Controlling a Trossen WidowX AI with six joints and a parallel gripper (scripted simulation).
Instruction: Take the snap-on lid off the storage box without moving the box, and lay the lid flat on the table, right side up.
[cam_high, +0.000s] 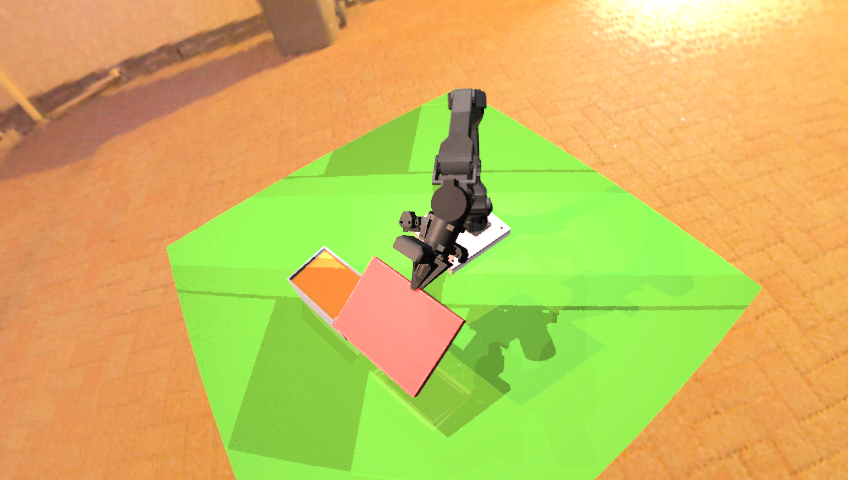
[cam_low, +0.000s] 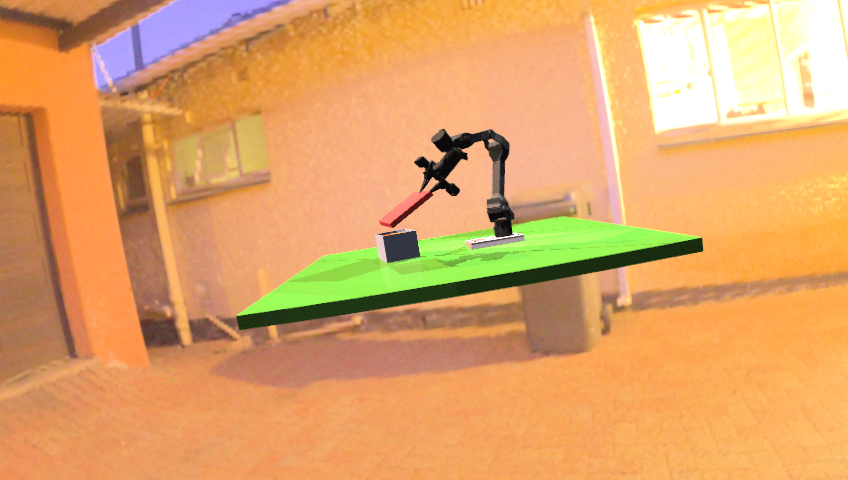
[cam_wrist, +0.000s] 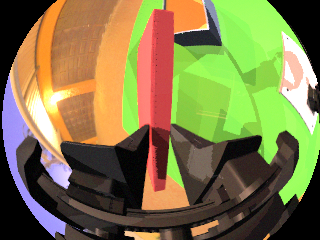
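Right now my gripper tip is 70 mm short of the red lid, 10 mm to the right of it and 40 mm above it. The rest, counted from my gripper tip: storage box (120 mm ahead, 240 mm to the right, 180 mm below).
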